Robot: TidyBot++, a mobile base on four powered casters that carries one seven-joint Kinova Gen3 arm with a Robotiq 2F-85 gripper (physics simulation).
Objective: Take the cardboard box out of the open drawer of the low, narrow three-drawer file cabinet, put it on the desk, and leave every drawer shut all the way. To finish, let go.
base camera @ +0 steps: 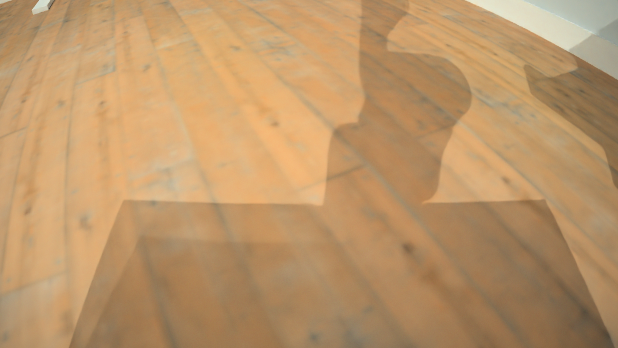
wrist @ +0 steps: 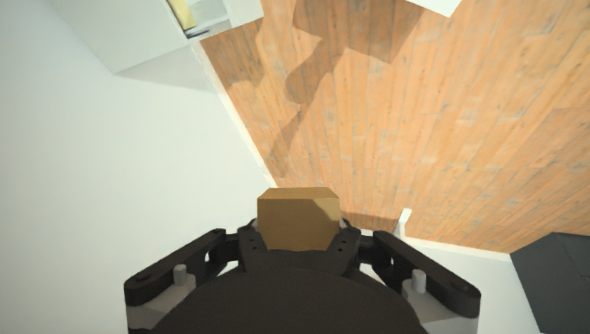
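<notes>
My gripper (wrist: 299, 223) is shut on the cardboard box (wrist: 298, 217), a plain brown block held between both fingers at the lower middle of the wrist view, high above the floor. A pale cabinet (wrist: 130, 30), which looks like the file cabinet, stands by the wall at the upper left of the wrist view, partly cut off. Its drawer (wrist: 245, 11) stands open, with a yellow piece (wrist: 182, 13) inside. The box is well apart from the drawer. How many drawers are open cannot be told. I cannot make out the desk in either view.
A pale wall (wrist: 150, 150) (base camera: 600, 20) runs beside the wooden floor (wrist: 450, 125) (base camera: 225, 125). A dark grey piece of furniture (wrist: 555, 280) stands at the lower right. A small white piece (wrist: 405, 216) (base camera: 42, 6) stands on the floor. My base's white corner (wrist: 439, 5) shows at the top.
</notes>
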